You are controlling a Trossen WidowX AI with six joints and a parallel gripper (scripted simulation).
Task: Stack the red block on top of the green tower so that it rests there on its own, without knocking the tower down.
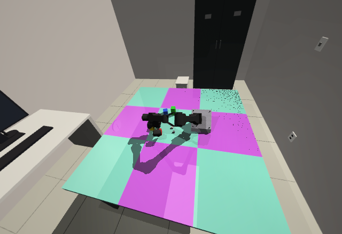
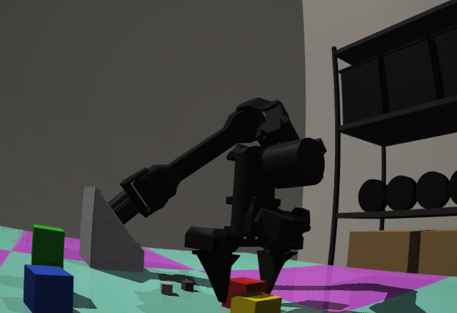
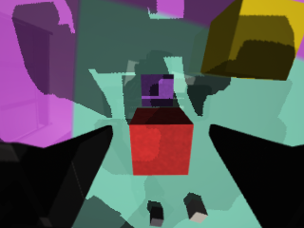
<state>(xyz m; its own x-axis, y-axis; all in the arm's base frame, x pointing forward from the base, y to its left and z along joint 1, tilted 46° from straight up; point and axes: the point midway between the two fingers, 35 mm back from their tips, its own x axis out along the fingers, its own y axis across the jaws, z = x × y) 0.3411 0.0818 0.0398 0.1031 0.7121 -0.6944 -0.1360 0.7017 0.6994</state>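
Now: the purple block 4 cm ahead of my gripper tip and 1 cm to the left of it. From my gripper tip the other things lie so: blue block (26 cm to the right, 2 cm behind, 1 cm above); yellow block (7 cm ahead, 5 cm to the right, 1 cm above); red block (1 cm above).
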